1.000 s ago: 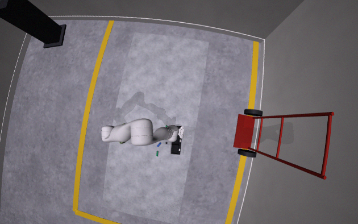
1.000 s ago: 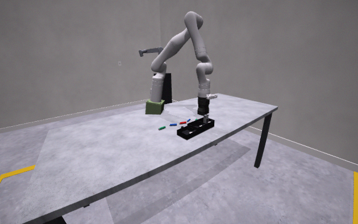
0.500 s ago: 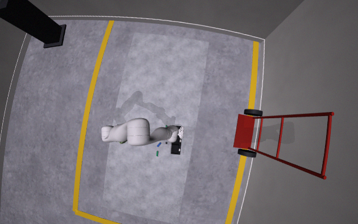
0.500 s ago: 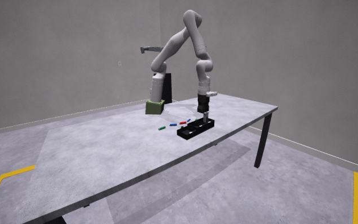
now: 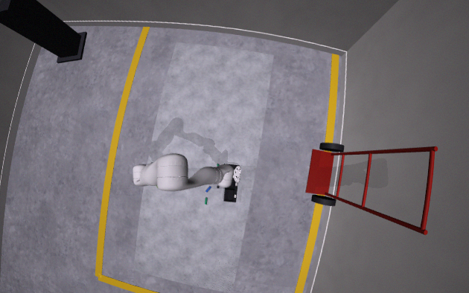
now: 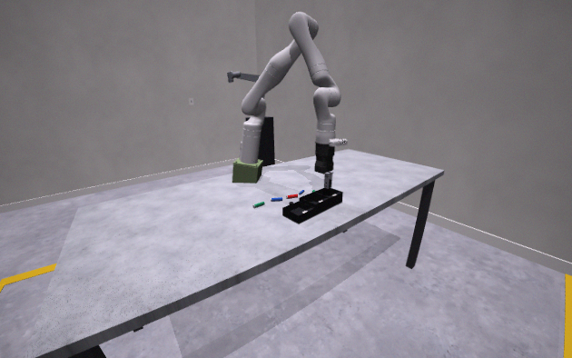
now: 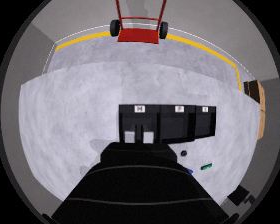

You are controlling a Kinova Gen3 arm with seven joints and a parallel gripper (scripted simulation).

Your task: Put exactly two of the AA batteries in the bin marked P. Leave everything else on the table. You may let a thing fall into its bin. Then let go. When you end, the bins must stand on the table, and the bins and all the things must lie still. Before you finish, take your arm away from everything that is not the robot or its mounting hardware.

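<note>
Right now the red battery is 140 mm behind my hand, 70 mm to the right of it and 70 mm below it. Also, from my hand: small dark thing 120 mm to the right, 100 mm behind, 80 mm below; then black bin 90 mm to the right, 60 mm below.
</note>
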